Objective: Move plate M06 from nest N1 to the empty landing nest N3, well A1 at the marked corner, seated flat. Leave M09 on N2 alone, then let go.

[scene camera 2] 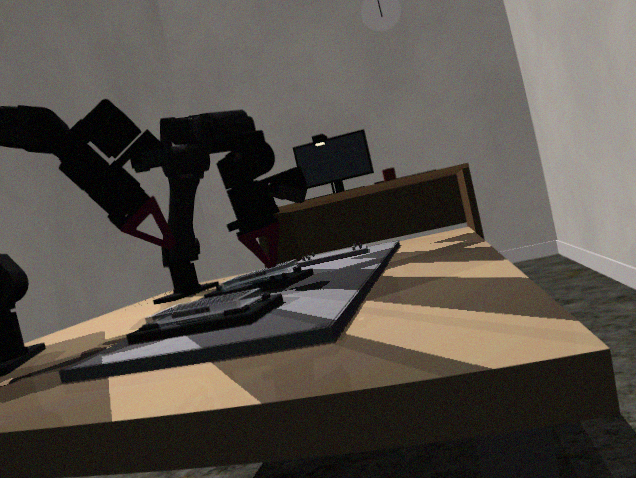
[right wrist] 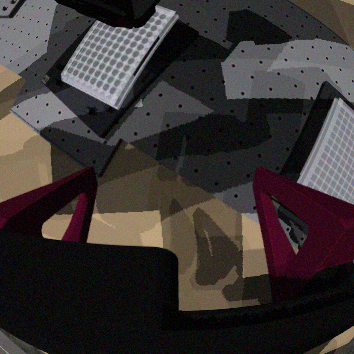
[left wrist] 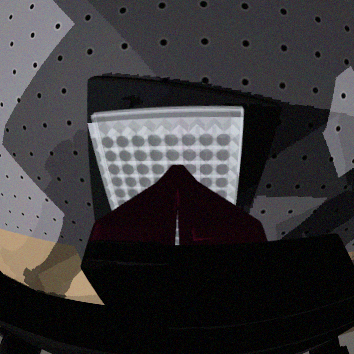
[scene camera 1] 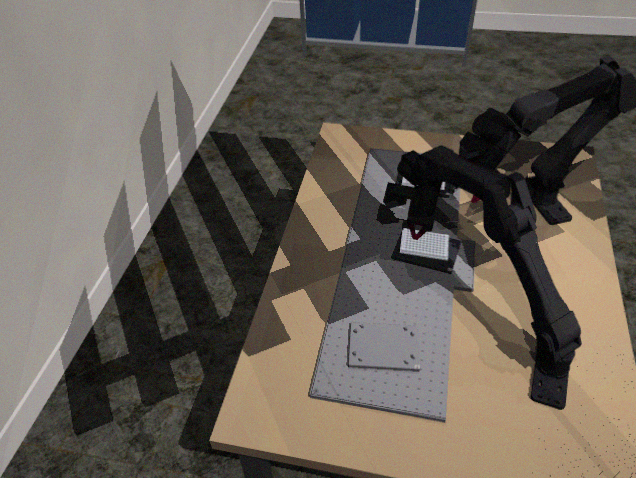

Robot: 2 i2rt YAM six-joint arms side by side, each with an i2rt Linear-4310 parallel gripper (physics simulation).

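A white well plate (scene camera 1: 424,245) (left wrist: 170,142) (right wrist: 112,57) lies on a dark nest in the middle of the grey board. My left gripper (scene camera 1: 416,235) (scene camera 2: 268,263) (left wrist: 176,173) is shut with nothing between its fingers. Its tips are over one end of this plate; whether they touch it is unclear. A second white plate (scene camera 2: 190,309) (right wrist: 336,152) lies on another dark nest, largely hidden behind my left arm in scene camera 1. An empty flat nest (scene camera 1: 383,345) (scene camera 2: 336,254) with small pegs is near the board's lower end. My right gripper (right wrist: 174,175) is open. Nest and plate labels are not readable.
The perforated grey board (scene camera 1: 334,380) (scene camera 2: 308,334) lies on the wooden table (scene camera 1: 257,411) (scene camera 2: 426,334). A small grey board extension (scene camera 1: 465,274) juts out beside the middle nest. The right arm reaches in from the upper right in scene camera 1. A desk with a monitor (scene camera 2: 334,159) stands behind.
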